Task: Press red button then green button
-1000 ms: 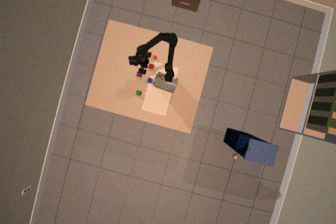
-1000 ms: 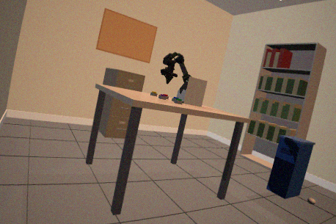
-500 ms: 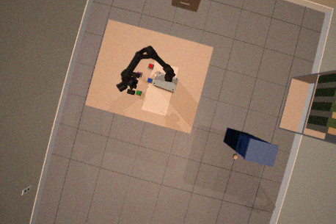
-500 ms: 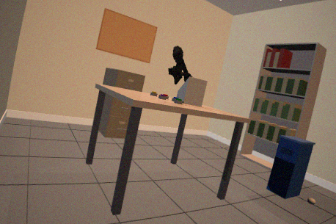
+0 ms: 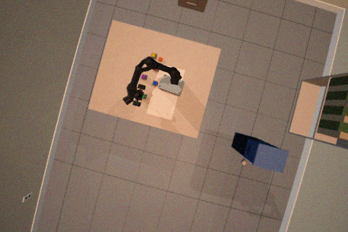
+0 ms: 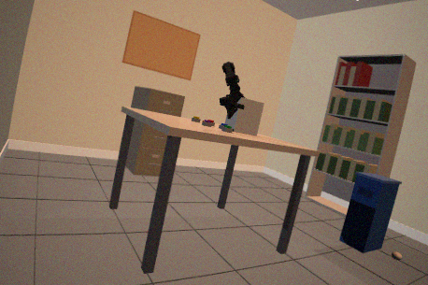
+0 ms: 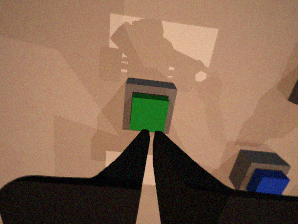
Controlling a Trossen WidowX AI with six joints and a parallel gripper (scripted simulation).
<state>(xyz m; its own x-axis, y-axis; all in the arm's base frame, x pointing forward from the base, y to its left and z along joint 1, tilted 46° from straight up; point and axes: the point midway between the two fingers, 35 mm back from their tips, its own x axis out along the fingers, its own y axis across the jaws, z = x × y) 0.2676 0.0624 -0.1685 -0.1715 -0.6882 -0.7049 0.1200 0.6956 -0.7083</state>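
My gripper tip is 10 mm past the green button and 50 mm above it. The rest, counted from my gripper tip: red button (80 mm behind, 280 mm to the right, 50 mm below); then blue button (90 mm behind, 140 mm to the right, 50 mm below); then purple button (20 mm ahead, 180 mm to the right, 50 mm below).
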